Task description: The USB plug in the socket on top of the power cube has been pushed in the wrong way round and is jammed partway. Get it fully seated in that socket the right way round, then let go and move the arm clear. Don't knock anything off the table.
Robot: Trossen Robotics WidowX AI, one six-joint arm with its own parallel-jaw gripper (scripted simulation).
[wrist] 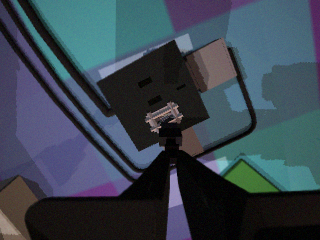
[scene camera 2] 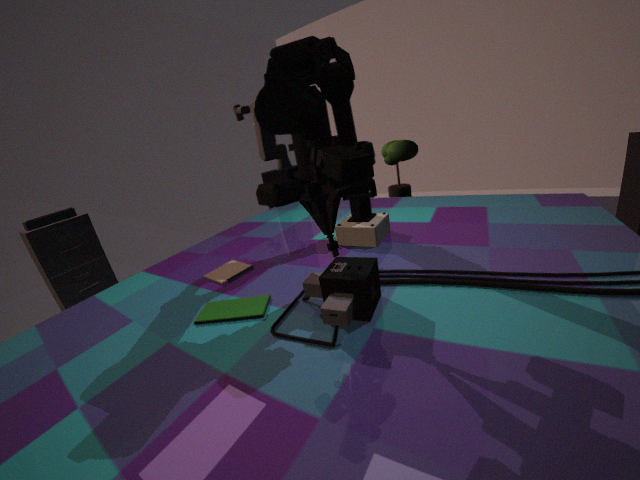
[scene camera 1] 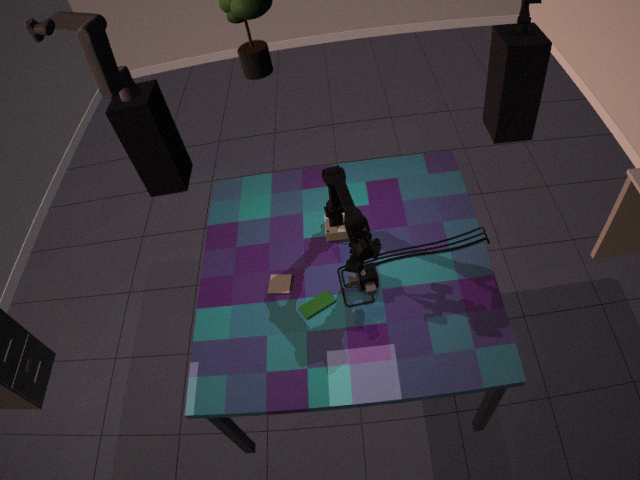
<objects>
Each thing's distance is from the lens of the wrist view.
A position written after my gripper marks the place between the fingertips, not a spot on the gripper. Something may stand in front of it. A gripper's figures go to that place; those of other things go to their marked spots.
my gripper [wrist: 172, 156]: 0.12 m
green card [wrist: 241, 173]: 0.31 m
</objects>
